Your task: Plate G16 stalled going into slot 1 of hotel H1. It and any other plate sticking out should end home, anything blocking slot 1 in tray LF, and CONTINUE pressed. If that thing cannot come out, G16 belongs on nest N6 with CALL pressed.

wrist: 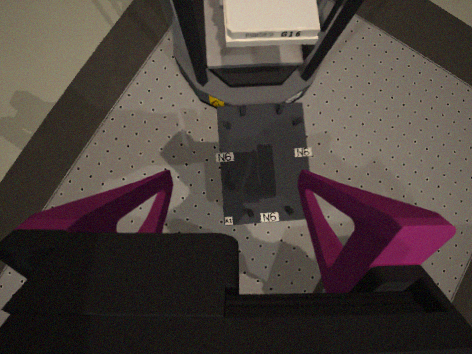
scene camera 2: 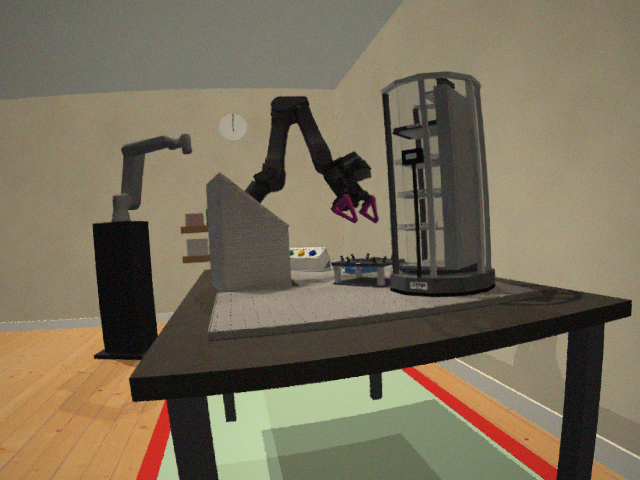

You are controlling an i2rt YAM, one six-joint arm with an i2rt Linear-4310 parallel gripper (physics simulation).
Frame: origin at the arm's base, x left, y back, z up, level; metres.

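Seen in the pictures: gripper, fingertip midpoint: (wrist: 235, 177) (scene camera 2: 367, 221); arm's base at its link origin: (scene camera 2: 246, 205).
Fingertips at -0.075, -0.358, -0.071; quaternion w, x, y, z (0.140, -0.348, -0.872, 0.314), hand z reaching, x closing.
Observation:
Offsets run from my fingertips to a thing's top centre, as dx, dy, dz. "spot": to the spot under its first point. Level surfaces: height alone.
The white plate G16 {spot: -0.121, -0.078, -0.010} (wrist: 272, 19) shows at the top of the wrist view, its labelled edge facing the gripper, inside the round hotel {-0.189, -0.152, +0.330} (scene camera 2: 465, 180) (wrist: 255, 95). The dark nest N6 {-0.051, +0.008, -0.090} (wrist: 265, 175) (scene camera 2: 381, 276) stands in front of the hotel's base, its top bare. My gripper (scene camera 2: 359, 214) (wrist: 235, 177) is open and empty, high above the nest and to the hotel's left in the scene view. A blue tray {+0.229, +0.022, -0.148} (scene camera 2: 361, 269) shows partly behind the nest; its label cannot be read. The button box {+0.351, +0.226, -0.082} (scene camera 2: 310, 260) carries green, yellow and blue buttons. What blocks slot 1 is hidden.
A tall grey slanted housing (scene camera 2: 248, 242) stands at the left of the perforated board {dz -0.166} (scene camera 2: 268, 315). The hotel's dark front posts {spot: -0.070, -0.138, -0.049} (wrist: 192, 45) flank its opening. A thin black stand with a small frame {spot: -0.288, -0.074, +0.131} (scene camera 2: 412, 156) stands at the hotel's near side. Another arm (scene camera 2: 132, 178) stands on a black pedestal.

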